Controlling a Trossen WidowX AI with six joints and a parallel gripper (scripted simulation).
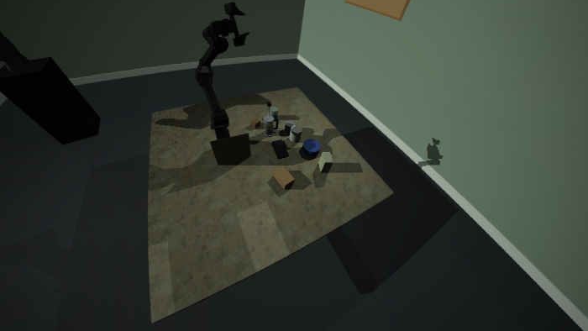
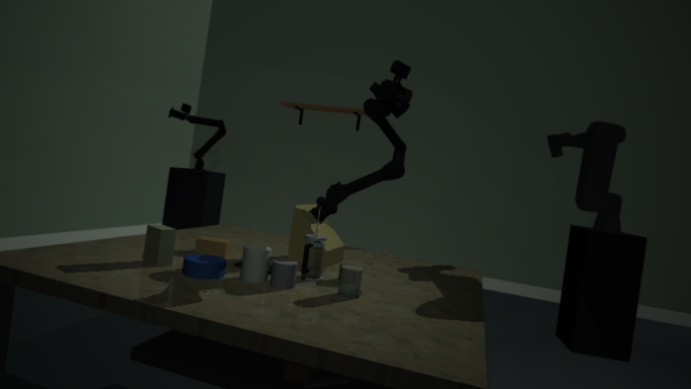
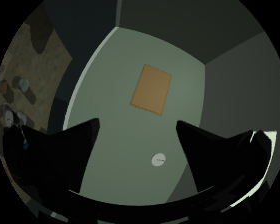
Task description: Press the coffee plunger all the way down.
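My gripper tip is now 530 mm above the coffee press, 190 mm to the left of it and 50 mm short of it. Round my gripper tip: blue bowl: 630 mm below, 470 mm to the right, 210 mm ahead; black slab: 640 mm below, 370 mm to the right, 30 mm ahead; pale teal cup: 610 mm below, 160 mm ahead, 50 mm to the right.
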